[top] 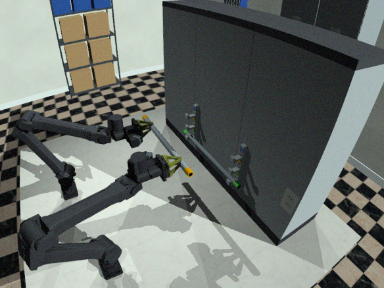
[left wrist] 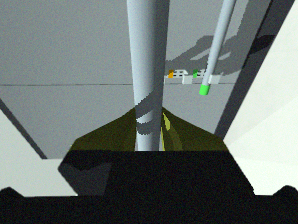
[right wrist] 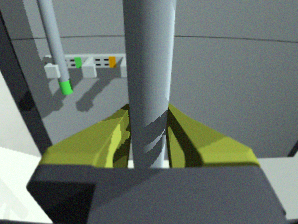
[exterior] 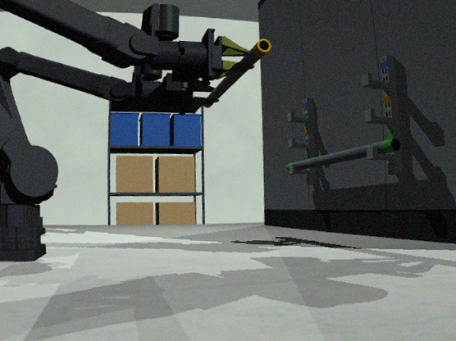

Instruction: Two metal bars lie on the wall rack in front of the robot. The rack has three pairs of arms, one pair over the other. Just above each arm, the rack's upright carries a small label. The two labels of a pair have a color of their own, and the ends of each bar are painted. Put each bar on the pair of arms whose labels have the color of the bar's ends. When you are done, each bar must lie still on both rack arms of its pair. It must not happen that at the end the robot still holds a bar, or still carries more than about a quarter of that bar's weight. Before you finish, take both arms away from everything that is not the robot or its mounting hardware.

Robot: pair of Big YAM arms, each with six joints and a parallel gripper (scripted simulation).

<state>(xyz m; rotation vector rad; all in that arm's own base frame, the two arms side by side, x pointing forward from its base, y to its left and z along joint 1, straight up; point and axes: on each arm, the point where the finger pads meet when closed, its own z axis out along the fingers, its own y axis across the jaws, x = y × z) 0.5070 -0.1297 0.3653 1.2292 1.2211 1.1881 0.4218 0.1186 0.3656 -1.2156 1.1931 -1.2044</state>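
The orange-ended bar is 20 mm behind my left hand and 150 mm to the right of it. Round my left hand: green-ended bar: 220 mm ahead, 200 mm to the right, 180 mm below; grey cabinet wall: 430 mm ahead, 180 mm to the right, 80 mm above; wall outlet: 190 mm ahead, 710 mm to the right, 70 mm below.
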